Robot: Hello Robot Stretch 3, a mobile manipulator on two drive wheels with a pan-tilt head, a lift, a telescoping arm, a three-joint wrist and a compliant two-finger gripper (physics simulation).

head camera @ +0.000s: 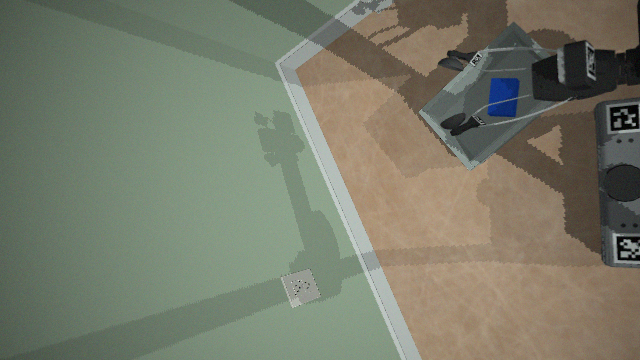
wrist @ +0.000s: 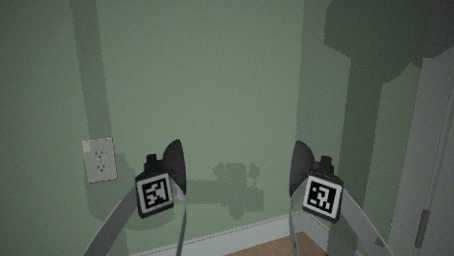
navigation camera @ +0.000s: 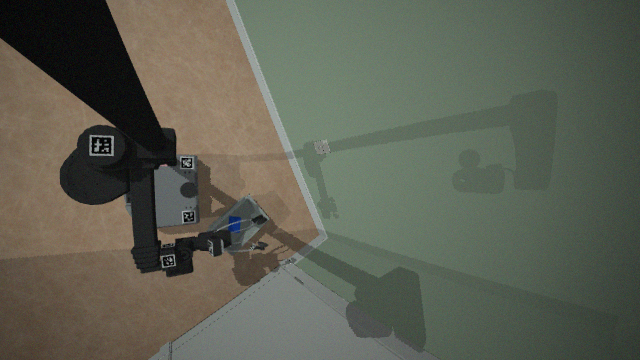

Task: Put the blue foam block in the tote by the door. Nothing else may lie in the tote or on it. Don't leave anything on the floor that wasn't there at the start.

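Frame: origin at the robot's base, x back, y down, z right, level; centimetres.
Seen in the pictures: gripper, fingertip midpoint: (head camera: 439,95) (wrist: 237,158) (navigation camera: 267,231); robot's base at its link origin: (head camera: 623,183) (navigation camera: 187,188).
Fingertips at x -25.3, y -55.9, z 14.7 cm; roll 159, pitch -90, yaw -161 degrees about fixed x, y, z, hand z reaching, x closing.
Observation:
Pixels of each thing's middle, then the offset from my fingertips to it. "spot": a spot on its surface instead.
- blue foam block at the middle of its body: (head camera: 503,97) (navigation camera: 234,224) dx +0.8, dy +53.3, dz +7.9 cm
- grey tote at a spot on its surface: (head camera: 470,164) spot: dx -5.9, dy +43.9, dz -9.0 cm
- wall outlet at the middle of its body: (head camera: 301,287) (wrist: 100,160) (navigation camera: 321,147) dx -37.4, dy +15.8, dz -35.5 cm
The blue foam block (head camera: 504,89) (navigation camera: 235,229) lies inside the grey tote (head camera: 470,164) (navigation camera: 249,202), on its bottom and away from the fingers' tips. The tote stands on the floor near the wall corner. My gripper (head camera: 452,91) (navigation camera: 260,232) (wrist: 237,158) is open, with nothing between its fingers. It hangs above the tote, with its fingertips toward the wall-side edge. Its thin finger straps cross in front of the block in the head view. The gripper body hides part of the tote. The block and tote do not show in the wrist view.
A green wall (head camera: 150,175) (navigation camera: 450,60) (wrist: 240,75) with a white baseboard stands beyond the tote. A wall outlet (head camera: 300,288) (navigation camera: 322,147) (wrist: 100,160) is on it. A pale door (navigation camera: 240,315) (wrist: 435,150) is beside the corner. My base (head camera: 612,210) (navigation camera: 170,200) stands close to the tote.

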